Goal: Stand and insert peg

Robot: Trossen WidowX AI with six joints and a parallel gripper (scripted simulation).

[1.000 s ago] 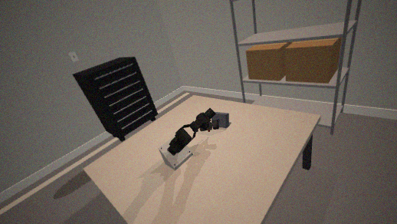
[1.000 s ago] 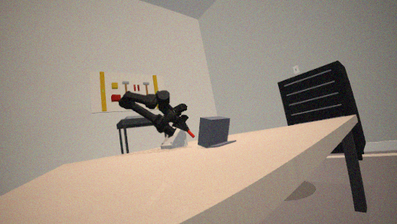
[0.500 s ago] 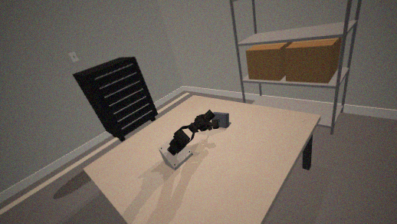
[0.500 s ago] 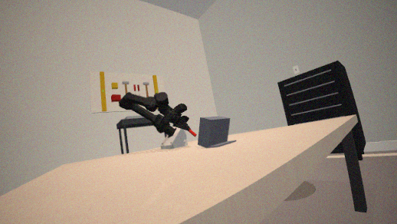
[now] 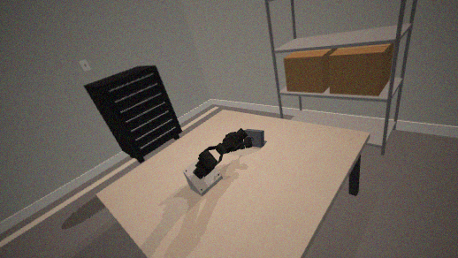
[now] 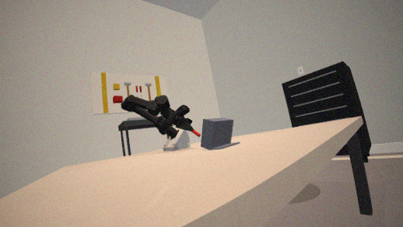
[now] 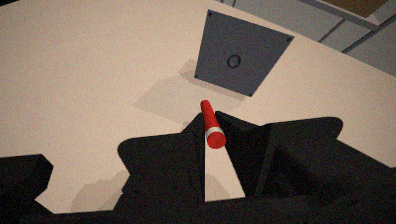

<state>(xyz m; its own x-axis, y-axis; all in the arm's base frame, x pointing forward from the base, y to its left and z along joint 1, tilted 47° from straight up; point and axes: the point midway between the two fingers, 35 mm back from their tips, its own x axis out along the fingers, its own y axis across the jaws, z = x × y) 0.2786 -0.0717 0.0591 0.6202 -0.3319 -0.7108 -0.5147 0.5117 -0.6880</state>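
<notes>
Now: the grey sloped panel 15 cm ahead of my gripper tip and 3 cm below it. Round my gripper tip: red peg (1 cm to the right, 1 cm behind, 1 cm above).
</notes>
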